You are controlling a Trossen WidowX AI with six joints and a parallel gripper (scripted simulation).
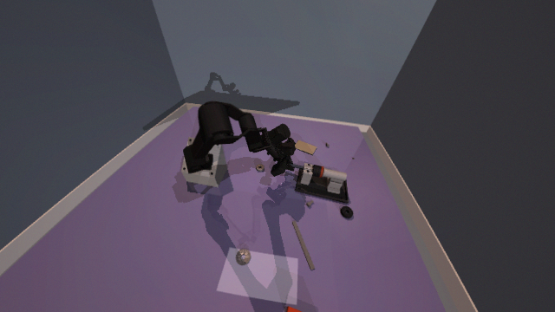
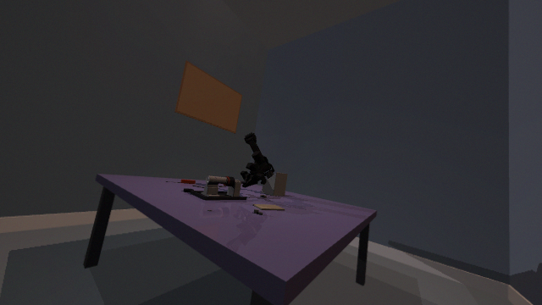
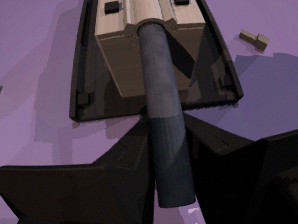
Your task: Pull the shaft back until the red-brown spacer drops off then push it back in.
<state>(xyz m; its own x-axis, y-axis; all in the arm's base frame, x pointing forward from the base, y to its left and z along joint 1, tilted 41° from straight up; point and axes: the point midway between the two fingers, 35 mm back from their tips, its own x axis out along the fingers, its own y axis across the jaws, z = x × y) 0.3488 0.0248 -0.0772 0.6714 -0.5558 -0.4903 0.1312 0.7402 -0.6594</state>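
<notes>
Now: the dark shaft 4 cm ahead of my gripper tip, 2 cm above it and 1 cm to the right of it. The rest, counted from my gripper tip: grey washer 16 cm behind, 5 cm below, 3 cm to the left; then red-brown spacer 12 cm ahead, 2 cm to the right, 2 cm above; then black spacer 9 cm ahead, 2 cm above, 1 cm to the right.
</notes>
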